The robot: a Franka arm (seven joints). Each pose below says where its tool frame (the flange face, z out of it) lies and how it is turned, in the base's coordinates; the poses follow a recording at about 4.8 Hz.
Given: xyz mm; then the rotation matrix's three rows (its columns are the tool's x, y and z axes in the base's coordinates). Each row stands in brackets.
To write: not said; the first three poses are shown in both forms.
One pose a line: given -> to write
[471.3 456.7 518.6], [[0.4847 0.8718 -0.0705], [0.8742 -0.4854 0.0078], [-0.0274 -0.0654 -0.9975]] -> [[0.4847 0.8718 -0.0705 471.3], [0.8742 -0.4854 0.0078 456.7], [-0.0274 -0.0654 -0.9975 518.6], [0 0 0 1]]
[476.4 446.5 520.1], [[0.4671 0.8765 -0.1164], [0.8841 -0.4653 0.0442], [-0.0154 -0.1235 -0.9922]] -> [[0.4671 0.8765 -0.1164 476.4], [0.8841 -0.4653 0.0442 446.5], [-0.0154 -0.1235 -0.9922 520.1], [0 0 0 1]]
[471.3 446.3 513.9], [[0.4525 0.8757 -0.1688], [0.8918 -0.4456 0.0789], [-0.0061 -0.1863 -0.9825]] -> [[0.4525 0.8757 -0.1688 471.3], [0.8918 -0.4456 0.0789 446.3], [-0.0061 -0.1863 -0.9825 513.9], [0 0 0 1]]
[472.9 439.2 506.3], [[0.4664 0.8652 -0.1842], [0.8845 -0.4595 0.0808], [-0.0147 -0.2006 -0.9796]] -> [[0.4664 0.8652 -0.1842 472.9], [0.8845 -0.4595 0.0808 439.2], [-0.0147 -0.2006 -0.9796 506.3], [0 0 0 1]]
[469.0 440.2 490.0], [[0.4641 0.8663 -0.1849], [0.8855 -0.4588 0.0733], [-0.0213 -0.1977 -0.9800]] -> [[0.4641 0.8663 -0.1849 469.0], [0.8855 -0.4588 0.0733 440.2], [-0.0213 -0.1977 -0.9800 490.0], [0 0 0 1]]
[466.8 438.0 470.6], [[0.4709 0.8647 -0.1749], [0.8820 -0.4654 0.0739], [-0.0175 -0.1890 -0.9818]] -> [[0.4709 0.8647 -0.1749 466.8], [0.8820 -0.4654 0.0739 438.0], [-0.0175 -0.1890 -0.9818 470.6], [0 0 0 1]]
